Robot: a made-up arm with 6 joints. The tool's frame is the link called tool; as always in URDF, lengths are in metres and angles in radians. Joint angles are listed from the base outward.
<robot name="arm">
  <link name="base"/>
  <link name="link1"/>
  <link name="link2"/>
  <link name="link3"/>
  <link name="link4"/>
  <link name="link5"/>
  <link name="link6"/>
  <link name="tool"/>
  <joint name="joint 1" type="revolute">
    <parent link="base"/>
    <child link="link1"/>
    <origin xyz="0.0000 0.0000 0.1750" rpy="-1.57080 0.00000 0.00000"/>
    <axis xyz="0 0 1"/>
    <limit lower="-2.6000" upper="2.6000"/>
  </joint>
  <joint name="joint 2" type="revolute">
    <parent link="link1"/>
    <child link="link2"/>
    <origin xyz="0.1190 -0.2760 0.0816" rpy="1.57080 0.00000 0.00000"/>
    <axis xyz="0 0 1"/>
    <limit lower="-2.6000" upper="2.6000"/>
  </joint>
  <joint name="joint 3" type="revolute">
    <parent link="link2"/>
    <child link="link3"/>
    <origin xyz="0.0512 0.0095 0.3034" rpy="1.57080 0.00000 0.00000"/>
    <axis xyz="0 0 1"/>
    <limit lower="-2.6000" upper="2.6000"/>
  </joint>
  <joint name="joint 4" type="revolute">
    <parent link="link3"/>
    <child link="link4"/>
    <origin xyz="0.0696 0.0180 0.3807" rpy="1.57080 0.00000 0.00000"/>
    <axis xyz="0 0 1"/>
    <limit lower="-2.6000" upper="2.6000"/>
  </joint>
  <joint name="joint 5" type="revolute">
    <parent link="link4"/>
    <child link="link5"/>
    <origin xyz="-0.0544 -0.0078 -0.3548" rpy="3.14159 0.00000 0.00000"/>
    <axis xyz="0 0 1"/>
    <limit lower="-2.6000" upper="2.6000"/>
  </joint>
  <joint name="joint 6" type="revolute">
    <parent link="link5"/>
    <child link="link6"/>
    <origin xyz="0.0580 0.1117 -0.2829" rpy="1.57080 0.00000 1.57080"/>
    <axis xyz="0 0 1"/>
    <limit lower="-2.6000" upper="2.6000"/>
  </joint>
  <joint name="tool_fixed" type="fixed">
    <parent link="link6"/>
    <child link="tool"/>
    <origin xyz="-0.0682 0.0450 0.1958" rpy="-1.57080 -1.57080 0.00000"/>
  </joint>
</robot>
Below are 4 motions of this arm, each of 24 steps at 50 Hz.
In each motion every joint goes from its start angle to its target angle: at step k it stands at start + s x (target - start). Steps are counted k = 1, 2, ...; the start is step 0. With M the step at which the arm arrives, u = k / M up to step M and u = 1 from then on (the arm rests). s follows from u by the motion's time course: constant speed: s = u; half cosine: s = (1 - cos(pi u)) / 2; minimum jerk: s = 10 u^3 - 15 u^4 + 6 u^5.
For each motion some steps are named. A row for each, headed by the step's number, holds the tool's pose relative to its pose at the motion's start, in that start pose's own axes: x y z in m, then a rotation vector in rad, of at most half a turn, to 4 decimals.
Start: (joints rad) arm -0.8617 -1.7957 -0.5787 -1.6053 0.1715 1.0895
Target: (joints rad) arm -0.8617 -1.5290 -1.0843 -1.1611 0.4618 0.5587
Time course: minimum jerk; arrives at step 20
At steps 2, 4, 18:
2: 0.0001 0.0002 0.0011 -0.0001 0.0007 0.0000
4: 0.0009 0.0011 0.0075 -0.0003 0.0047 -0.0004
18: 0.0372 -0.0053 0.1235 -0.0065 0.1105 -0.0740

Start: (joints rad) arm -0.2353 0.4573 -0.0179 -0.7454 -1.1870 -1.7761
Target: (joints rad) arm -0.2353 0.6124 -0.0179 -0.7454 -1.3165 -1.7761
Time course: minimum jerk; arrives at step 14
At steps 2, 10, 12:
2: 0.0011 -0.0002 0.0010 -0.0001 -0.0006 -0.0001
10: 0.0378 -0.0091 0.0395 -0.0021 -0.0212 -0.0056
12: 0.0428 -0.0105 0.0455 -0.0024 -0.0242 -0.0064

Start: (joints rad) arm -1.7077 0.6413 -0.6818 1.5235 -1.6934 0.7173
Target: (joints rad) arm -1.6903 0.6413 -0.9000 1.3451 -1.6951 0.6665
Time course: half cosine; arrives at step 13
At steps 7, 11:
7: -0.0169 0.0378 0.0008 -0.0293 -0.0328 0.1626
11: -0.0321 0.0629 0.0006 -0.0563 -0.0580 0.2730

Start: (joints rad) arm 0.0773 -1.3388 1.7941 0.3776 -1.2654 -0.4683
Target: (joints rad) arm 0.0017 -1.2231 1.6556 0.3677 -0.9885 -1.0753
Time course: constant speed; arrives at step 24
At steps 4, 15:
4: 0.0065 0.0169 0.0012 -0.1220 -0.0025 0.0352
15: 0.0197 0.0674 -0.0024 -0.4517 -0.0235 0.1364

